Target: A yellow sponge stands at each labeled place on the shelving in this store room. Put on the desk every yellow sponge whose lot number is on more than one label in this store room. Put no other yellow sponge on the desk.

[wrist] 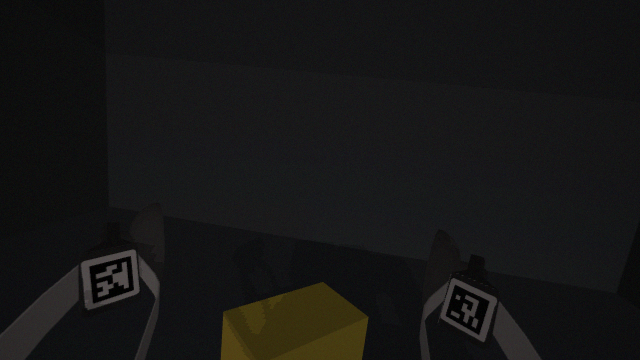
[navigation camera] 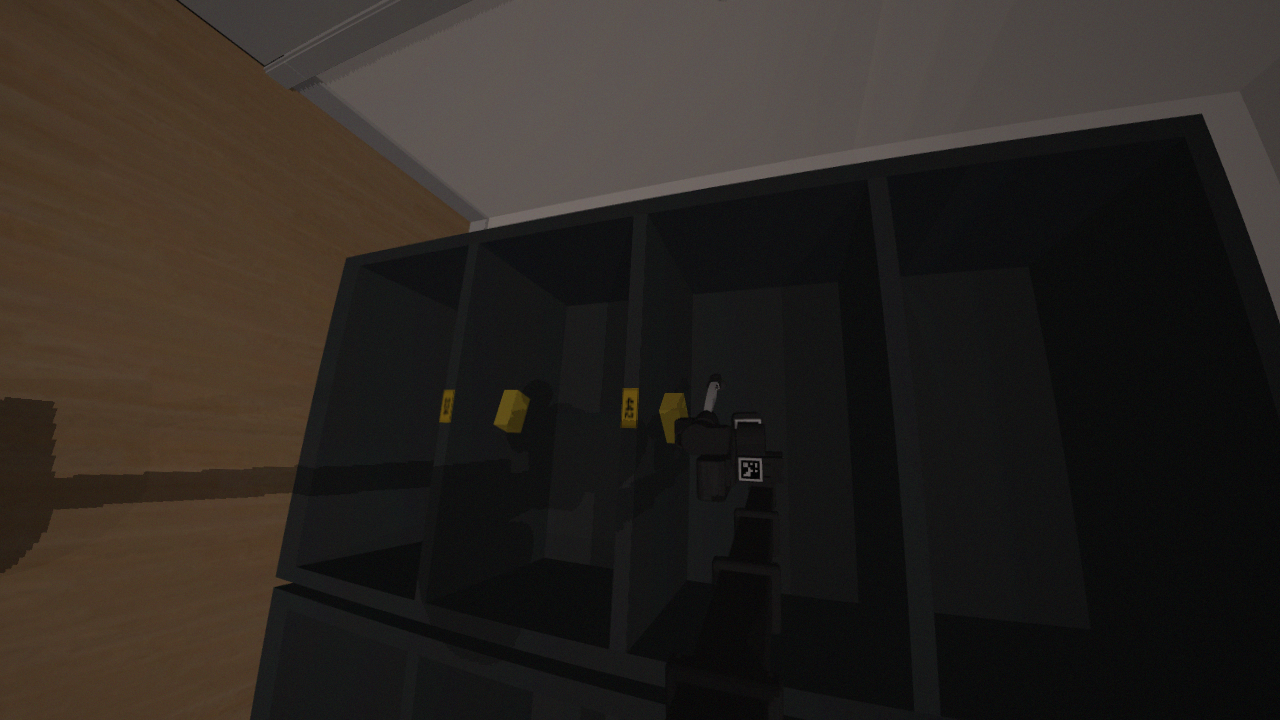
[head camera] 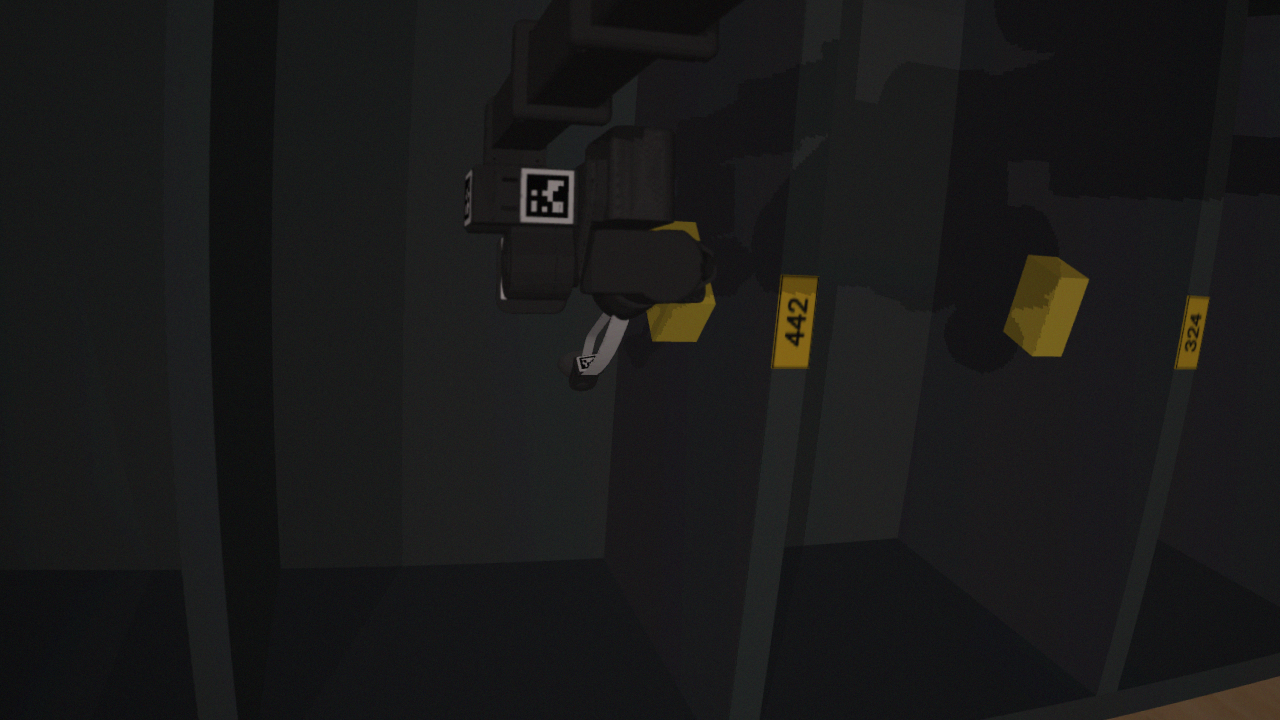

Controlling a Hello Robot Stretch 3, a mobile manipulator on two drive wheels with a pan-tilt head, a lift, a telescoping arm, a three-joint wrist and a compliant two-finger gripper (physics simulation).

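Frame: origin at the robot's base, x ahead, y left, z up, level; millimetres.
Where they show: gripper, fingertip midpoint: (navigation camera: 718, 419).
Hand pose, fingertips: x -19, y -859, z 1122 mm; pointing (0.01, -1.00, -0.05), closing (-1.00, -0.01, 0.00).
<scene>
Each offset is from my fingertips to the top centre of the thing. "spot": to the spot under its first point. Level surfaces: height alone.
A yellow sponge {dx -5, dy -60, dz -86 mm} (head camera: 682, 324) (navigation camera: 671, 413) (wrist: 300, 322) stands on the shelf whose edge bears the label 442 {spot: dx +32, dy +129, dz -147 mm} (head camera: 794, 322) (navigation camera: 630, 408); the wrist partly hides it in the head view. A second yellow sponge {dx +7, dy -61, dz -543 mm} (head camera: 1056, 308) (navigation camera: 511, 411) stands on the shelf with the label 324 (head camera: 1192, 333) (navigation camera: 446, 406). My gripper (head camera: 590, 358) (navigation camera: 712, 394) (wrist: 299, 243) is open and empty, inside the compartment of the first sponge. In the wrist view that sponge is low in the picture, between the two fingers' sides, cut off by the lower edge. The desk does not show.
The head and navigation views are turned sideways. The dark shelving unit (navigation camera: 886, 259) has upright sides and several boards close around the arm (navigation camera: 747, 617). Wooden floor {dz -1122 mm} (navigation camera: 179, 268) and a pale wall (navigation camera: 671, 116) lie beyond it. A neighbouring shelf unit (navigation camera: 295, 617) adjoins it.
</scene>
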